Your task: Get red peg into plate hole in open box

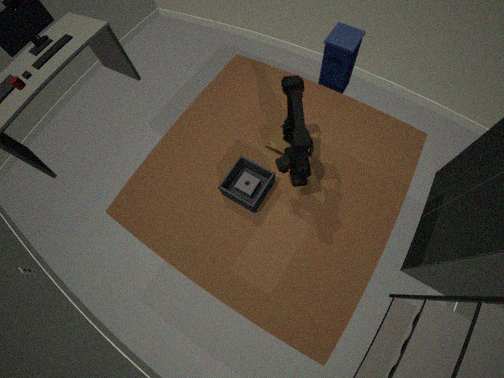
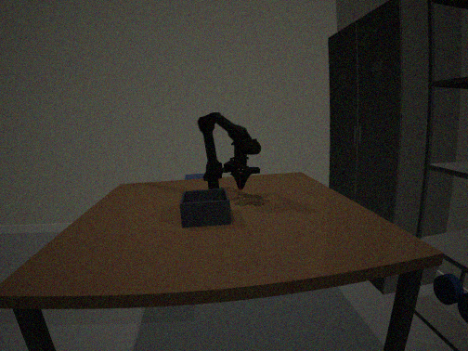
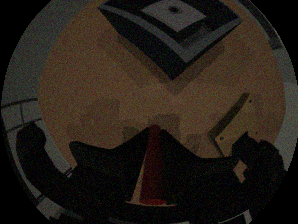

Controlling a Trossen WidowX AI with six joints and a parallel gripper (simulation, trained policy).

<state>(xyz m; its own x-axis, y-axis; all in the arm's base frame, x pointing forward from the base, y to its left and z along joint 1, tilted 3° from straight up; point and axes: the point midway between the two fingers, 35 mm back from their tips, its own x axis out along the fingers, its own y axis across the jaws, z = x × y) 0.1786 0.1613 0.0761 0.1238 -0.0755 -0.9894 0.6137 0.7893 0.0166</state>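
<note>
Right now the plate is 160 mm ahead of my gripper tip, 140 mm to the right of it and 40 mm below it. Also, from my gripper tip: box: 160 mm ahead, 140 mm to the right, 60 mm below; red peg: 30 mm above.
</note>
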